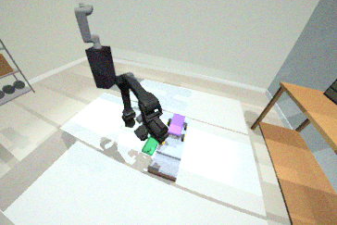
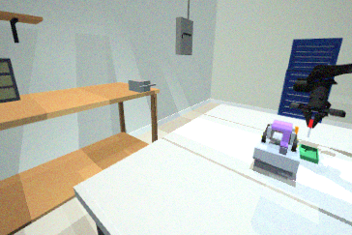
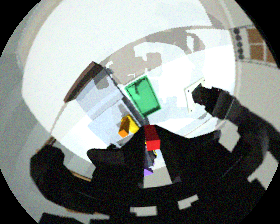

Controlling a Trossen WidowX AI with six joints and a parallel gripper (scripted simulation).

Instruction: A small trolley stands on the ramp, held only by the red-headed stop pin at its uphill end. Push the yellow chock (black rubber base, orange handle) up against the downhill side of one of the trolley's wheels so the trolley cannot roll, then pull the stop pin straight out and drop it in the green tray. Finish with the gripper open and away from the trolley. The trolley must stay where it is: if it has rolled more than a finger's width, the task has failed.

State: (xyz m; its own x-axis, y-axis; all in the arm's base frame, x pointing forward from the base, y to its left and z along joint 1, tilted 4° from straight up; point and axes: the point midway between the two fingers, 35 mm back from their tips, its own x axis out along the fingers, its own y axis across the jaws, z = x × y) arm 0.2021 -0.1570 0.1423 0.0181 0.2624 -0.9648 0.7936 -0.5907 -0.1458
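Now: the red-headed stop pin right at my gripper tip. Round my gripper tip: chock 50 mm ahead, 10 mm to the left, 50 mm below; then grey ramp 120 mm ahead, 80 mm to the left, 90 mm below; then purple-topped trolley 130 mm ahead, 80 mm to the left, 30 mm below.
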